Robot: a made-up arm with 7 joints.
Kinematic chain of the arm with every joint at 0, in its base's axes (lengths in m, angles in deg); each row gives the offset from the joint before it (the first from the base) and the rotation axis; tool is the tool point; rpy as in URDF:
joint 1: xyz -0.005 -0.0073 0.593 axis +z
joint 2: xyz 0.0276 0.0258 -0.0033 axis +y
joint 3: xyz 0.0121 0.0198 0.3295 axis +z
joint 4: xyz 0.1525 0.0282 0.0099 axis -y
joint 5: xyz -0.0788 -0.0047 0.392 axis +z
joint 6: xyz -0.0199 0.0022 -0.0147 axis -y
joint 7: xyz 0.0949 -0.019 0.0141 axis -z
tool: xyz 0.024 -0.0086 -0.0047 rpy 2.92 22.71 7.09
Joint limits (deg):
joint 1: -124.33..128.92
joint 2: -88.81..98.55
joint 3: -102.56..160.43
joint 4: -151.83..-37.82
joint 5: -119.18..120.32
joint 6: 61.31..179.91
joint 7: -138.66..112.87
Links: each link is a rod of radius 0.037 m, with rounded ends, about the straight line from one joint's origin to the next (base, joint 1, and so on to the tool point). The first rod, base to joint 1, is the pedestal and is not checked.
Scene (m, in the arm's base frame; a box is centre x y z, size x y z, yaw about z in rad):
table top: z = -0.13
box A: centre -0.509 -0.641 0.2 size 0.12 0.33 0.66 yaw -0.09
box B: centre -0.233 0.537 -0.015 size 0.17 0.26 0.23 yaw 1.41
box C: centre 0.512 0.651 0 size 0.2 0.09 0.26 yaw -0.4
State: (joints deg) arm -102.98 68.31 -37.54 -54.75 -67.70 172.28 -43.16
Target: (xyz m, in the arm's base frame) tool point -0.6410 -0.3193 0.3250
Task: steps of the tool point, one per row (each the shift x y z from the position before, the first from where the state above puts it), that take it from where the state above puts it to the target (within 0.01 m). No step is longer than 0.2 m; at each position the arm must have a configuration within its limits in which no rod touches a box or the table.
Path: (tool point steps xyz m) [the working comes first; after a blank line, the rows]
Joints at the target: -124.33 77.87 -63.37 -81.22 -74.00 169.39 -44.84
Straight joint move there: touches box A.

1: -0.0032 -0.0089 0.1584
2: 0.0055 0.0247 0.1641
3: 0.0214 0.0578 0.1579
4: -0.1416 0.0316 -0.0728
5: -0.1319 0.0777 -0.0584
6: -0.1080 0.1172 -0.0365
7: -0.0313 0.0192 -0.1635
8: -0.0083 0.0539 -0.1522
9: 0.0121 0.0826 -0.1300

